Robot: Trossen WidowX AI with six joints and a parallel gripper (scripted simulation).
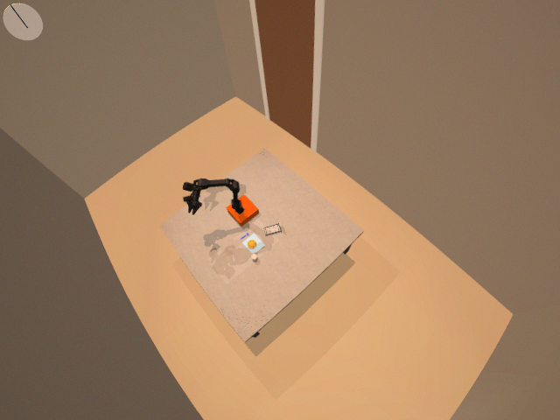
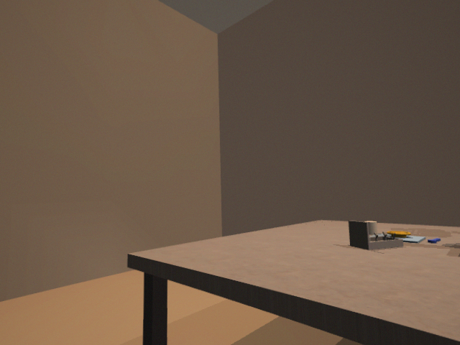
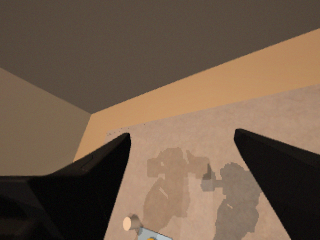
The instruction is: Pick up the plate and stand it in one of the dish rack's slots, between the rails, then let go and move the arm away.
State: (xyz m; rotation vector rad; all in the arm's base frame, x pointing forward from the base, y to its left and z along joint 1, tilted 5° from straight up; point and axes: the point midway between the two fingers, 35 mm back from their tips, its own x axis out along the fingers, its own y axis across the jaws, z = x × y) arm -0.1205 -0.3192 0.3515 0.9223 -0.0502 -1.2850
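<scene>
The plate lies 40 cm below my gripper tip, 35 cm ahead of it and 18 cm to the left of it. Also, from my gripper tip: blue spoon (41 cm below, 25 cm ahead, 21 cm to the left); beige cup (45 cm ahead, 39 cm below, 10 cm to the left); light blue mat (42 cm below, 36 cm ahead, 19 cm to the left).
</scene>
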